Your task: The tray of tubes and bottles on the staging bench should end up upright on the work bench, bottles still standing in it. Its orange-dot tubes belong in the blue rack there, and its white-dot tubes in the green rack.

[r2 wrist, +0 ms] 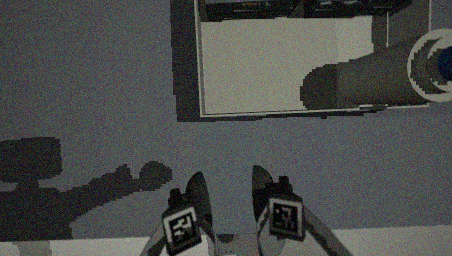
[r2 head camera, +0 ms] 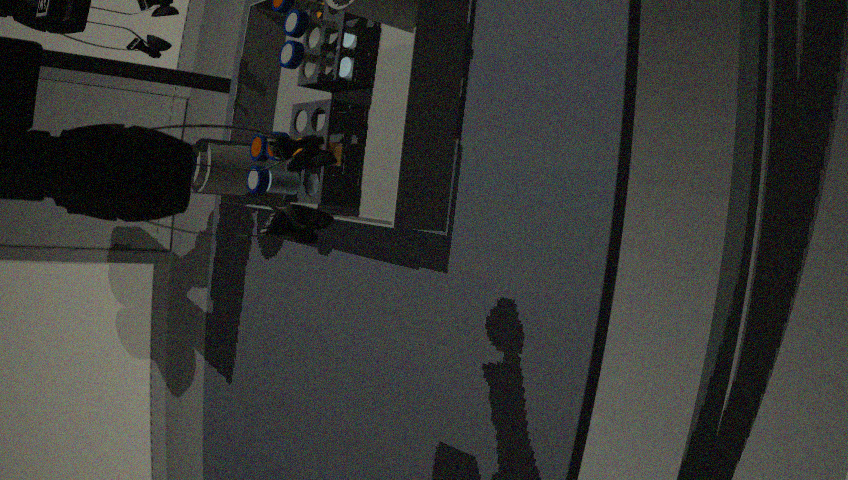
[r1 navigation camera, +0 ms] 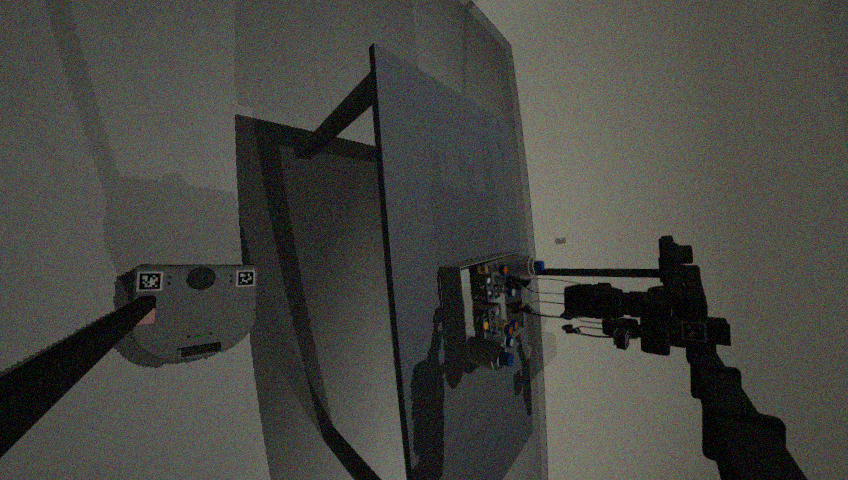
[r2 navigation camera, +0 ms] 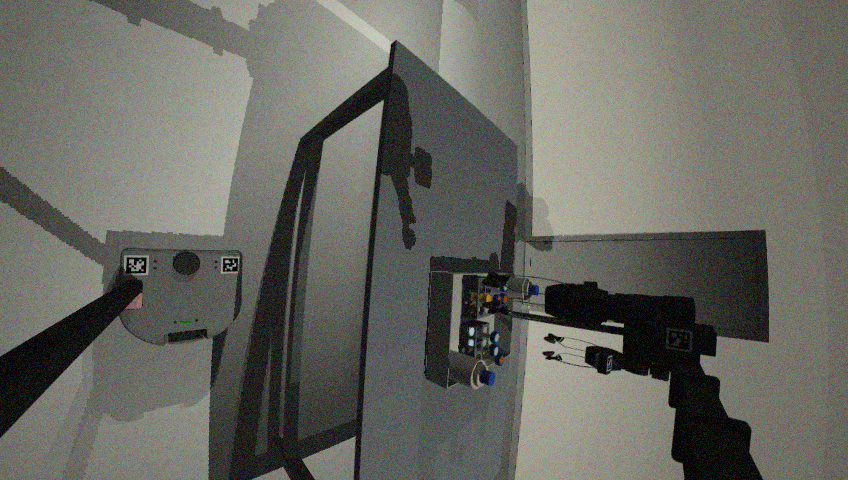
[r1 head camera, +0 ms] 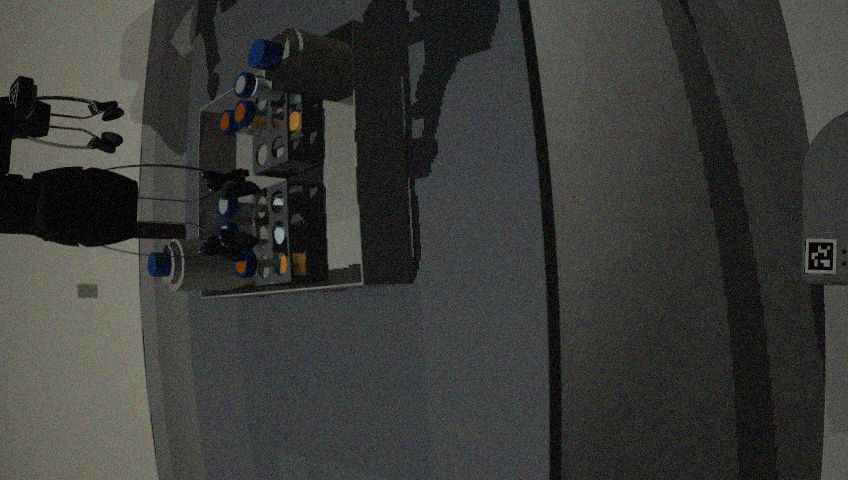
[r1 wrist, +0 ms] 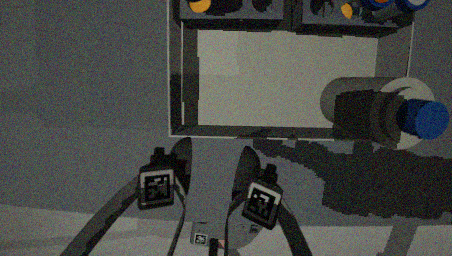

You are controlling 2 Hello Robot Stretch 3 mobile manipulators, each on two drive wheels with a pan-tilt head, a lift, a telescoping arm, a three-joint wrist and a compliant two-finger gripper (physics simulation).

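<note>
The tray (r1 head camera: 386, 178) (r1 wrist: 250, 134) (r2 head camera: 429, 130) stands upright on a grey-blue bench. Two blue-capped bottles (r1 head camera: 315, 65) (r1 wrist: 360, 112) (r2 head camera: 226, 169) (r2 navigation camera: 516, 288) stand in opposite corners. Two dark racks (r1 head camera: 303, 148) (r2 head camera: 357, 53) inside hold orange-dot tubes (r1 head camera: 241, 113) (r2 head camera: 260, 147) and white-dot tubes (r1 head camera: 246, 85) (r2 head camera: 291, 53). r1's gripper (r1 head camera: 241, 211) (r1 wrist: 215, 162) is open and empty, in front of the tray's rim in its wrist view. r2's gripper (r2 head camera: 306, 185) (r2 wrist: 230, 192) is open and empty, outside the rim in its wrist view. The blue and green destination racks cannot be identified.
The bench (r1 navigation camera: 446, 196) (r2 navigation camera: 395, 356) has a dark front edge and legs below. r1's base (r1 navigation camera: 184, 321) and r2's base (r2 navigation camera: 181, 297) stand on the floor at its near sides. Both arms reach over the bench from opposite sides. Gripper shadows fall around the tray.
</note>
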